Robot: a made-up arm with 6 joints.
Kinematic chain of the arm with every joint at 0, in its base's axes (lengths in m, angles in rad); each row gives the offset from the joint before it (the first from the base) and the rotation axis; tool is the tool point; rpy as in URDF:
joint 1: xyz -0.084 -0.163 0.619 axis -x
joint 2: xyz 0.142 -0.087 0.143 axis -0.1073 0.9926 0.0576
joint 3: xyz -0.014 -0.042 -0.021 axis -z
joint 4: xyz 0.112 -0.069 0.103 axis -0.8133 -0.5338 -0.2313
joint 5: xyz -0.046 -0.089 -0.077 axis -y
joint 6: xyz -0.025 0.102 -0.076 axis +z
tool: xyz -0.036 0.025 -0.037 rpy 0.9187 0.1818 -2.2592
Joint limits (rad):
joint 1: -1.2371..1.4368
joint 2: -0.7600..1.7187
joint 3: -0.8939..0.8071
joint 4: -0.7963..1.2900
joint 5: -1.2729..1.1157
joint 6: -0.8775..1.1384
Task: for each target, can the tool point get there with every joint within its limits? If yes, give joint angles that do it. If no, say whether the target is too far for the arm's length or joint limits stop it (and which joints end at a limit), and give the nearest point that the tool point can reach.
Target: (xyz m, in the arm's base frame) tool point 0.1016 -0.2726 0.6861
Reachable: yes | joints -0.1017 -0.1988 0.4142 -0.5858 0.7703 0.2279
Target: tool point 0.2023 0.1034 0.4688
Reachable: no: joint limits stop it (at a limit: joint 1, joint 3, joint 4, joint 5) | nearest point 0.1511 -0.0707 0.4779 | short by 0.182 m
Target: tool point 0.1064 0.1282 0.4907
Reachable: no: joint limits stop it (at a limit: joint 1, joint 3, joint 4, joint 5) | nearest point 0.0928 -0.0603 0.4809 | short by 0.189 m
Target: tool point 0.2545 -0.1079 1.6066
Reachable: no: too far | nearest point 0.1259 -0.1363 1.0970 | short by 0.526 m
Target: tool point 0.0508 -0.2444 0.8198
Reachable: yes | joints 1.0579 0.0844 0.0096 0.1198 0.0476 0.8931
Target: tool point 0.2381 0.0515 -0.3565
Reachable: no: too far | nearest point 0.1143 -0.2310 0.2719 | short by 0.700 m
